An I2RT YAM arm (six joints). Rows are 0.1 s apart.
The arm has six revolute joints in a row. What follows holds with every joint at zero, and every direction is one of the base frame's. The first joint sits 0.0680 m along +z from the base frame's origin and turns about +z. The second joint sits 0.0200 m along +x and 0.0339 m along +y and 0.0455 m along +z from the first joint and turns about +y. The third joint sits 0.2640 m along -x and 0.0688 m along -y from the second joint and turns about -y. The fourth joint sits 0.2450 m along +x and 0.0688 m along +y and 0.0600 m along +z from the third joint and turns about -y. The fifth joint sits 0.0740 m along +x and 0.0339 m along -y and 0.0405 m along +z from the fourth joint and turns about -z. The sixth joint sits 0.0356 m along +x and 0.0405 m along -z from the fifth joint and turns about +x. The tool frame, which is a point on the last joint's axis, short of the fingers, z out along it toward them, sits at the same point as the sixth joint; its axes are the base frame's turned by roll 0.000, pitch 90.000 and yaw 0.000 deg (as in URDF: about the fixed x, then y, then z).
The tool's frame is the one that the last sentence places.
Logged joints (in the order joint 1, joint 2, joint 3, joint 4, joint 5, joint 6), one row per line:
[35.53 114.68 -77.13 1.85 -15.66 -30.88]
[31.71 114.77 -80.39 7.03 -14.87 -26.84]
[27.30 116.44 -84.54 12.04 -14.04 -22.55]
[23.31 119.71 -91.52 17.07 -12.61 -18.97]
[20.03 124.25 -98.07 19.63 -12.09 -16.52]
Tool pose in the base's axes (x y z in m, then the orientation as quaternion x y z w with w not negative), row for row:
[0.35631 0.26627 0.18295 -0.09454 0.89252 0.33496 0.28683]
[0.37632 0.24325 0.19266 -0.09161 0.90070 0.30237 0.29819]
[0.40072 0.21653 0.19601 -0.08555 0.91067 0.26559 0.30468]
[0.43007 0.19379 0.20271 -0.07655 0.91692 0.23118 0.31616]
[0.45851 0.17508 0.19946 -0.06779 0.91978 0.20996 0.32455]
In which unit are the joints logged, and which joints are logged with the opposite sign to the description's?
The joints are logged in degrees. Opposite sign: joint 3, joint 4, joint 6.
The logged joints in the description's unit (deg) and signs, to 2 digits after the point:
[35.53 114.68 77.13 -1.85 -15.66 30.88]
[31.71 114.77 80.39 -7.03 -14.87 26.84]
[27.30 116.44 84.54 -12.04 -14.04 22.55]
[23.31 119.71 91.52 -17.07 -12.61 18.97]
[20.03 124.25 98.07 -19.63 -12.09 16.52]

